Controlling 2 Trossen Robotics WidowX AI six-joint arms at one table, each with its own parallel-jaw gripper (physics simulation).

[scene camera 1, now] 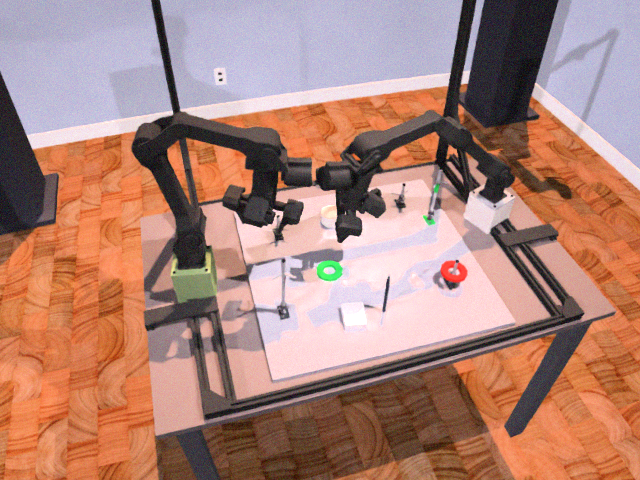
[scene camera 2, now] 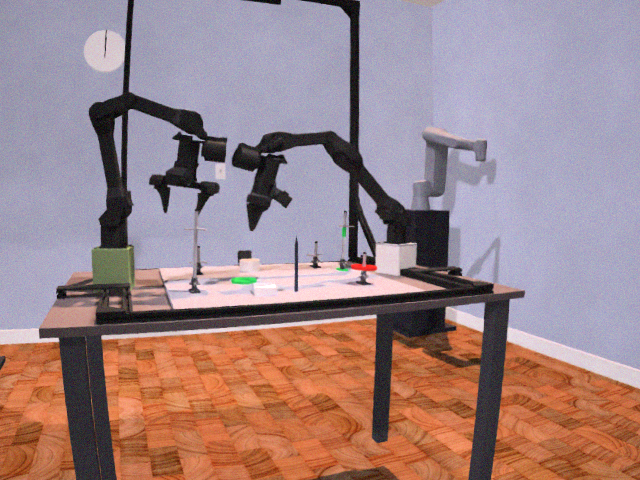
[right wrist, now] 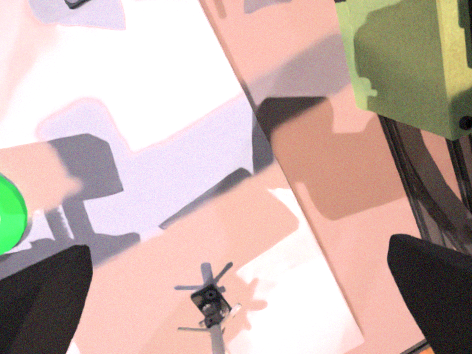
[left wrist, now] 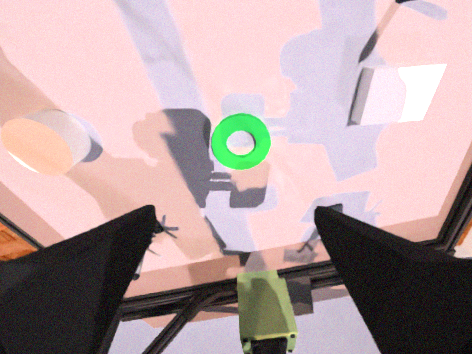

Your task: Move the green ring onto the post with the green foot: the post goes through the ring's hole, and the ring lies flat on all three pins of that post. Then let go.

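Places are measured from the left arm's base along level axes (x ahead, y left, z up), in centimetres.
Pixels of known places: left gripper, fingertip midpoint: (scene camera 2: 252, 229) (left wrist: 237, 212); right gripper, fingertip midpoint: (scene camera 1: 261, 227) (scene camera 2: 180, 215) (right wrist: 242, 254); left arm's base, origin of the base link: (scene camera 1: 492, 194) (scene camera 2: 396, 242); right arm's base, origin of the base link: (scene camera 1: 191, 259) (scene camera 2: 113, 247) (left wrist: 269, 345).
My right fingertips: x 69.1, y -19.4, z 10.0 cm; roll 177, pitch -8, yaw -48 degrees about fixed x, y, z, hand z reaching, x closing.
Note:
Ahead of a thing's pixels: the offset from my right fingertips to its top centre. "spot": to the spot under its first point.
The green ring @(dx -15.3, dy +8.3, dz -18.0 cm) (scene camera 1: 320, 272) (scene camera 2: 243, 282) (left wrist: 219, 142) (right wrist: 15, 215) lies flat on the white board, left of its middle in scene camera 1. The post with the green foot (scene camera 1: 429, 220) (scene camera 2: 344, 232) stands upright at the back right, with a green band on its shaft and thin pins high up; no ring is on it. My left gripper (scene camera 1: 361, 219) (scene camera 2: 268, 214) (left wrist: 237, 212) is open and empty, above the board behind the ring. My right gripper (scene camera 1: 263, 210) (scene camera 2: 182, 210) (right wrist: 242, 254) is open and empty, high over the board's left part.
A red ring @(dx -39.3, dy +31.6, dz -13.6 cm) (scene camera 1: 444, 272) (scene camera 2: 363, 267) is around a short post at the right. A tall post @(spot: dx +3.1, dy +13.6, dz -8.6 cm) (scene camera 1: 283, 289) (scene camera 2: 195, 258) stands front left. A black spike @(dx -18.1, dy +27.7, dz -4.8 cm) (scene camera 1: 386, 294) (scene camera 2: 296, 263), a white block @(dx -10.3, dy +24.8, dz -16.8 cm) (scene camera 1: 353, 314) (left wrist: 382, 95) and a pale cylinder @(dx -28.7, dy -8.1, dz -15.3 cm) (scene camera 2: 249, 265) (left wrist: 45, 145) stand near the ring.

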